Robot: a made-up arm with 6 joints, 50 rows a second.
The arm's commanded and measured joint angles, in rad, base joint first. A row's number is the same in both.
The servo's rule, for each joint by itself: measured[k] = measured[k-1] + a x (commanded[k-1-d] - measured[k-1]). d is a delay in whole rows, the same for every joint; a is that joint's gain. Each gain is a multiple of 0.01, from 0.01 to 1. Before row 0 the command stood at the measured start. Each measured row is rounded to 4 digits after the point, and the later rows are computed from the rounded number. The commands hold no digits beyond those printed.
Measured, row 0:
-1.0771 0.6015 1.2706 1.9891 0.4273 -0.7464
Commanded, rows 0 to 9:
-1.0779 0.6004 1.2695 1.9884 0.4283 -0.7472
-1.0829 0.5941 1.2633 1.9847 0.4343 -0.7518
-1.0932 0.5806 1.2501 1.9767 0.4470 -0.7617
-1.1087 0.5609 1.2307 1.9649 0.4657 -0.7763
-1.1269 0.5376 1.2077 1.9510 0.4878 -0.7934
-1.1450 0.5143 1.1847 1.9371 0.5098 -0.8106
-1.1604 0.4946 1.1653 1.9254 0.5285 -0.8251
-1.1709 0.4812 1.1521 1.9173 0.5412 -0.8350
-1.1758 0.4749 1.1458 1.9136 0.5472 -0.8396
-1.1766 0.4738 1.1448 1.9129 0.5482 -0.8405
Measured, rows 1 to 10:
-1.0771 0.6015 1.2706 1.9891 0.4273 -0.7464
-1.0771 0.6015 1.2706 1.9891 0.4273 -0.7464
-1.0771 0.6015 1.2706 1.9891 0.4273 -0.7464
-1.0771 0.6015 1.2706 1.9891 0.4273 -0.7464
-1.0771 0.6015 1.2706 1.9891 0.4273 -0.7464
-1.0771 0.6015 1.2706 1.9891 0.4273 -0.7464
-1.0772 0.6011 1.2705 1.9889 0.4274 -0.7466
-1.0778 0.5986 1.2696 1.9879 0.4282 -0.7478
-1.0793 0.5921 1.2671 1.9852 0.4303 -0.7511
-1.0822 0.5809 1.2624 1.9803 0.4342 -0.7571
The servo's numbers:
d 6
a 0.10 0.36 0.13 0.24 0.11 0.24

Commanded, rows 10 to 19:
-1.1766 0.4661 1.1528 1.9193 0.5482 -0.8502
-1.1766 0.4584 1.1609 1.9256 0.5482 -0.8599
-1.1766 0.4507 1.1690 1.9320 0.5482 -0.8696
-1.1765 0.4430 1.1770 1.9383 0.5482 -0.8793
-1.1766 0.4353 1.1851 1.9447 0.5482 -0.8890
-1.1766 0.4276 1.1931 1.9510 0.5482 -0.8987
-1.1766 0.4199 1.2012 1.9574 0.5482 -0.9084
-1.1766 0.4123 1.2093 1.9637 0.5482 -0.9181
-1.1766 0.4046 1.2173 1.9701 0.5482 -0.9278
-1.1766 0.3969 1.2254 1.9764 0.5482 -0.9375
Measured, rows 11 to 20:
-1.0867 0.5653 1.2553 1.9733 0.4401 -0.7658
-1.0925 0.5469 1.2461 1.9646 0.4478 -0.7766
-1.0993 0.5281 1.2356 1.9552 0.4567 -0.7882
-1.1065 0.5112 1.2247 1.9461 0.4660 -0.7994
-1.1134 0.4981 1.2144 1.9383 0.4749 -0.8090
-1.1197 0.4894 1.2054 1.9322 0.4830 -0.8166
-1.1254 0.4810 1.1986 1.9291 0.4902 -0.8247
-1.1305 0.4729 1.1937 1.9283 0.4966 -0.8331
-1.1351 0.4649 1.1905 1.9292 0.5023 -0.8419
-1.1392 0.4570 1.1887 1.9314 0.5073 -0.8509

